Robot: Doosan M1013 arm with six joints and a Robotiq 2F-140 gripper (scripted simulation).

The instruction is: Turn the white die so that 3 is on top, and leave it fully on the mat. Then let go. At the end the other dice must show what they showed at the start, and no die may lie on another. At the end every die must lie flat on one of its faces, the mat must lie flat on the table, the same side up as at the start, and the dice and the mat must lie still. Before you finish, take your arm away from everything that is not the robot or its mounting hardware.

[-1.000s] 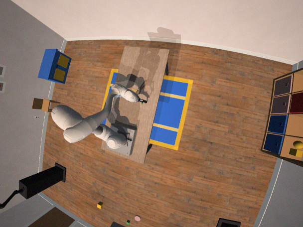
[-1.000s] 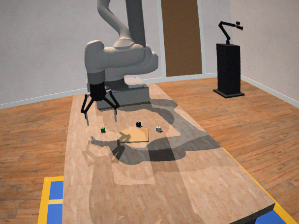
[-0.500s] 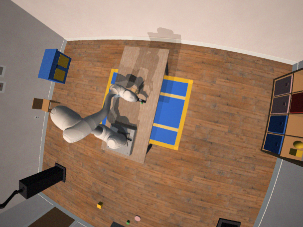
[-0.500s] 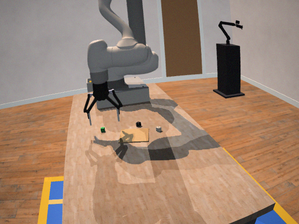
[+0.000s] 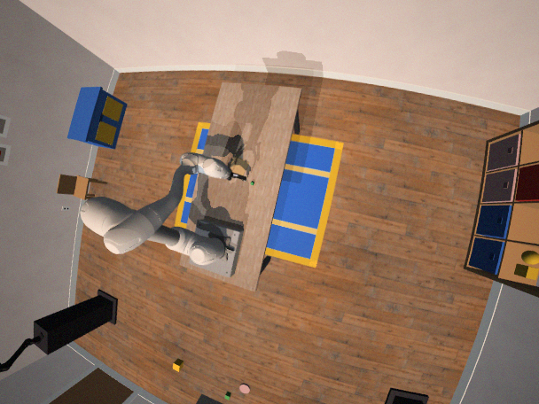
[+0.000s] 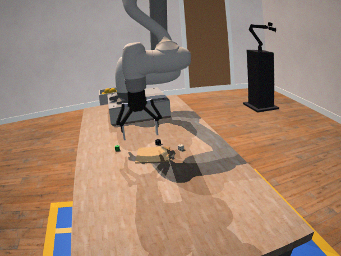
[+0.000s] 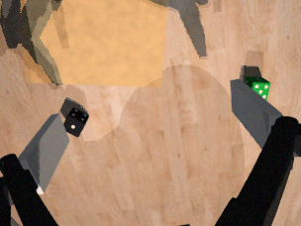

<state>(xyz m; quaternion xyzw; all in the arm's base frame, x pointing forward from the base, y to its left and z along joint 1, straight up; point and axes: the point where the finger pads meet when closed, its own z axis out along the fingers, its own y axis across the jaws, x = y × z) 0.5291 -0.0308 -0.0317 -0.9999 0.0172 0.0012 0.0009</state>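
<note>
Right now the black die is 1 cm behind my hand, 8 cm to the left of it and 5 cm below it. The rest, counted from my hand: tan mat (9 cm ahead, 3 cm to the left, 6 cm below); green die (2 cm behind, 11 cm to the right, 5 cm below); white die (8 cm ahead, 16 cm to the left, 5 cm below).
</note>
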